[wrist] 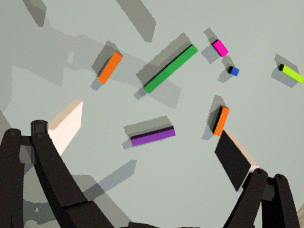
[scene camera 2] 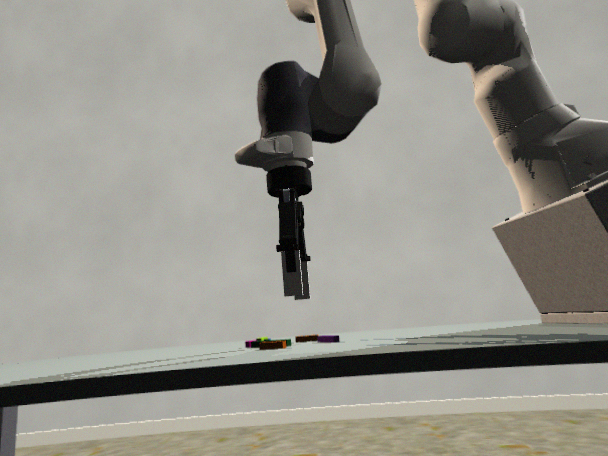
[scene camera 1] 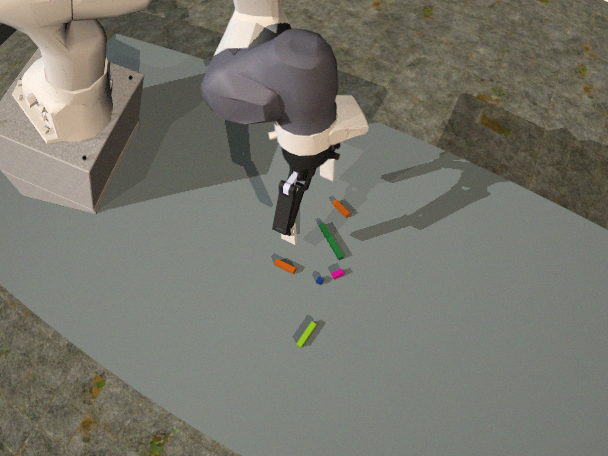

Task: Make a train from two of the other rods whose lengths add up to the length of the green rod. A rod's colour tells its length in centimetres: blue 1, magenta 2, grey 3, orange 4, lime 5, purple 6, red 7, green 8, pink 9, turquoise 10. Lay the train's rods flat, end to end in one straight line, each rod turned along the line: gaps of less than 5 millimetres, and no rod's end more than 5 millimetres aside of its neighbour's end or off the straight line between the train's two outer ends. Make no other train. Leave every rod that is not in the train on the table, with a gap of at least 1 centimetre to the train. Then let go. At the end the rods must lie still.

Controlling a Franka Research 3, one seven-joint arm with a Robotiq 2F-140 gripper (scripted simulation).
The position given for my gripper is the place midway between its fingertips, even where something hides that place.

my gripper: wrist 152, 128; scene camera 2 298, 297; scene camera 1 309, 207
